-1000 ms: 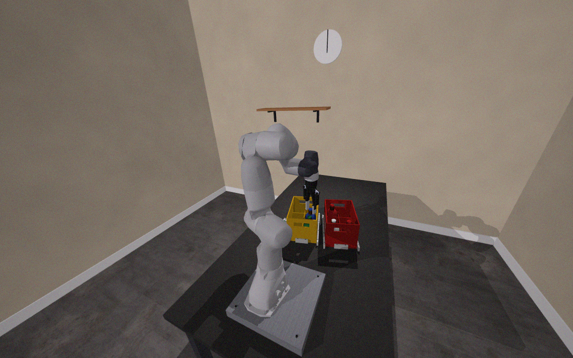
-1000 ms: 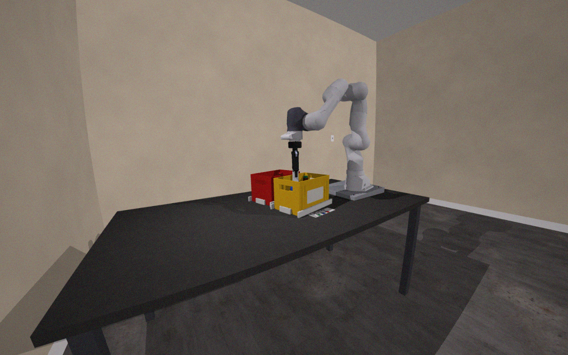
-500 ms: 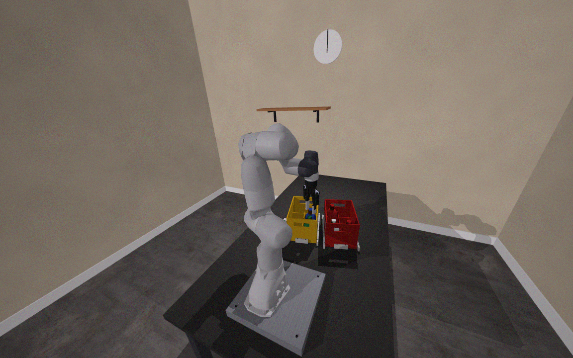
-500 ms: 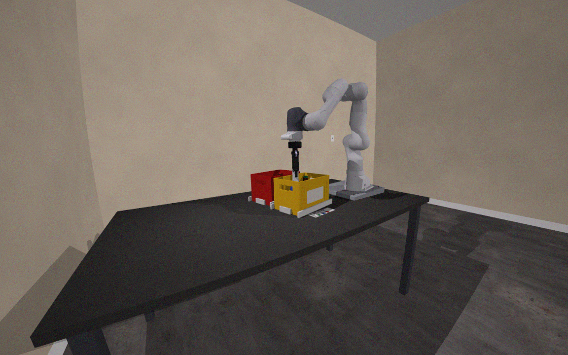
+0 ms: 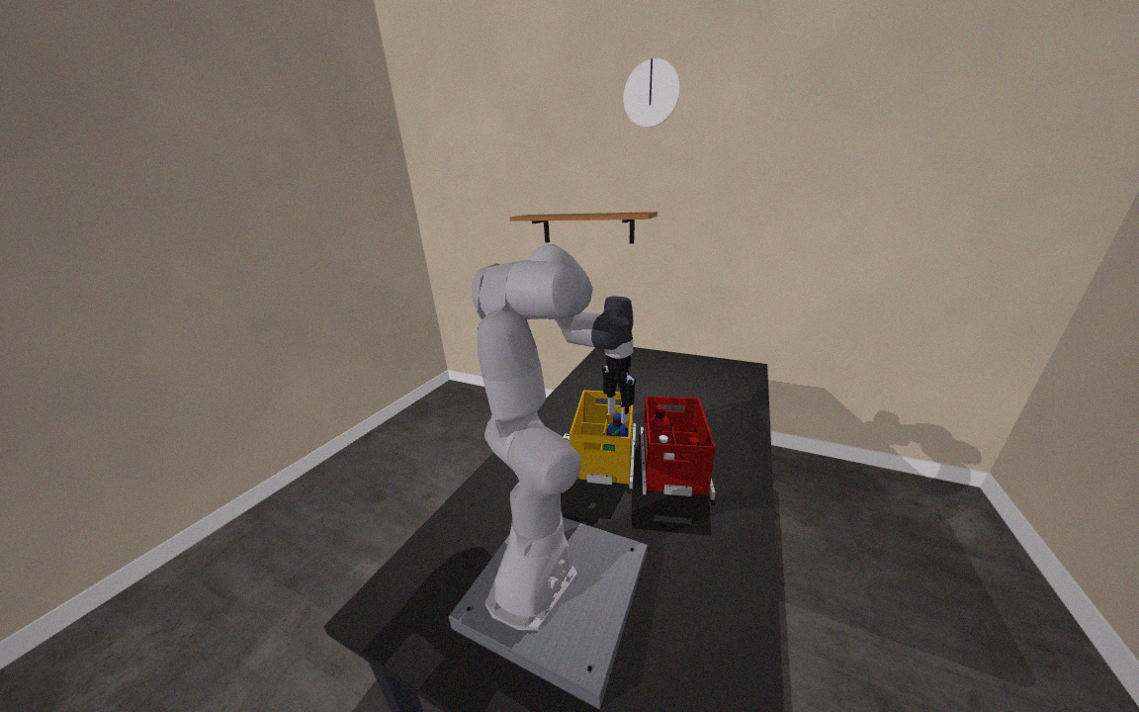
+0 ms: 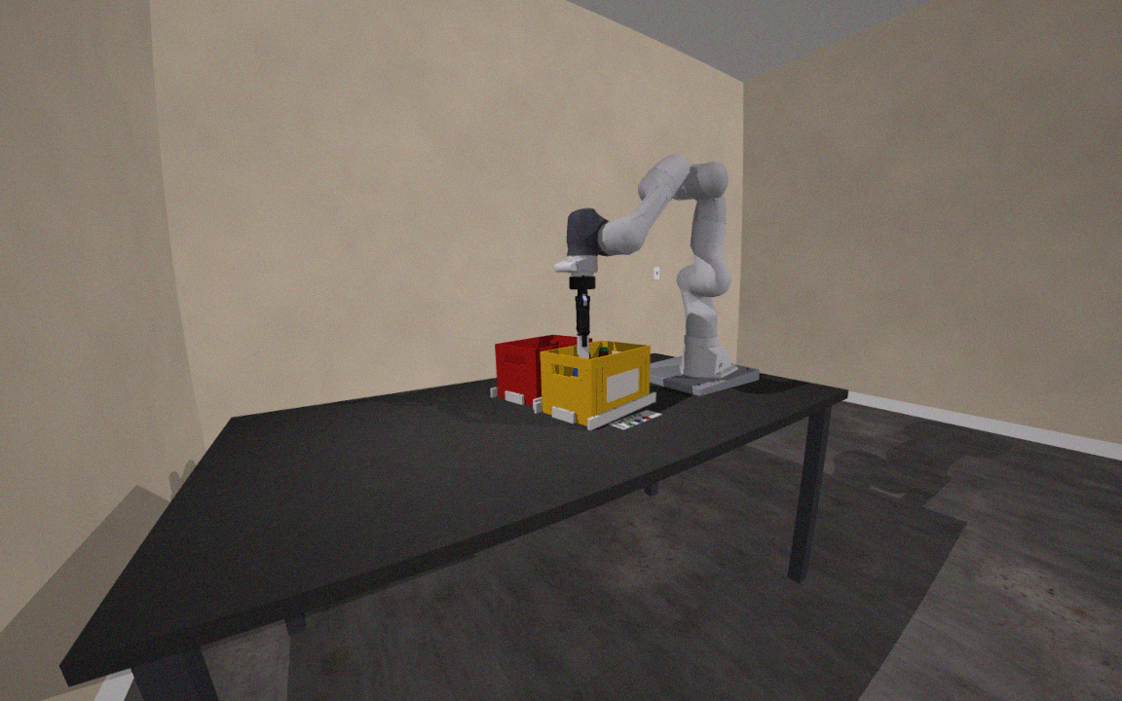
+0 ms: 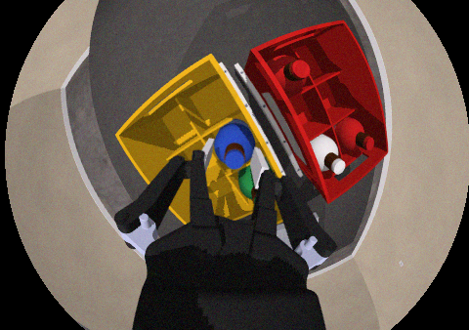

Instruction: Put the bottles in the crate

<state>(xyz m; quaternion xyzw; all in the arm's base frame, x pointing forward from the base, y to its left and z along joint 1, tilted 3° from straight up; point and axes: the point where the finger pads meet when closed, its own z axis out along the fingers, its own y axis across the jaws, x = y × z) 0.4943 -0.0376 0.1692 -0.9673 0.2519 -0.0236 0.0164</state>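
My hand is 90 mm above the blue-labelled bottle and 10 mm past it. The rest, counted from my hand: green-labelled bottle: 90 mm below, 90 mm behind, 20 mm to the right; then white-capped bottle: 170 mm to the right, 90 mm below, 80 mm behind; then yellow crate: 100 mm below, 40 mm to the left, 20 mm behind.
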